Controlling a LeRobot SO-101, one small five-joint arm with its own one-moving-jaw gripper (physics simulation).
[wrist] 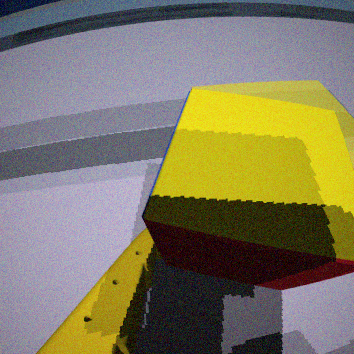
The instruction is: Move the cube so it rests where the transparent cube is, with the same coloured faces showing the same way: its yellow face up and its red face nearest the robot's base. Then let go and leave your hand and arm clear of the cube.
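Frame: origin at the arm's base, x ahead, y left, z up, level; millimetres.
Seen in the pictures: hand, tool point: (163,236).
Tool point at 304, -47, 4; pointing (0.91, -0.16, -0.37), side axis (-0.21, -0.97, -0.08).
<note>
Offsets run from my tool point to a thing's top centre, as dx, dy, dz. "spot": to the spot under its first point. Level surfaces: height alone.
The cube @(+3, -25, +36) (250,165) fills the right of the wrist view, with its yellow face up, a dark red face below in shadow and a thin blue edge at left. The transparent cube @(+9, -33, +36) (300,94) shows as a pale yellow strip past the cube's far edge and at its right; the two overlap in the picture but are not fully lined up. My gripper (142,247) is open: one notched yellow jaw shows at lower left, and the moving jaw is out of the picture. The cube's lower left corner covers the jaw's tip. Whether they touch is hard to tell.
A pale table top @(dz -4) (65,240) lies under the cube, with grey bands @(spot: +29, +29, +14) (75,154) crossing it at left. Dark shadow falls below the cube and over its near part. A dark curved edge @(spot: +29, -5, +55) (150,11) runs along the top of the view.
</note>
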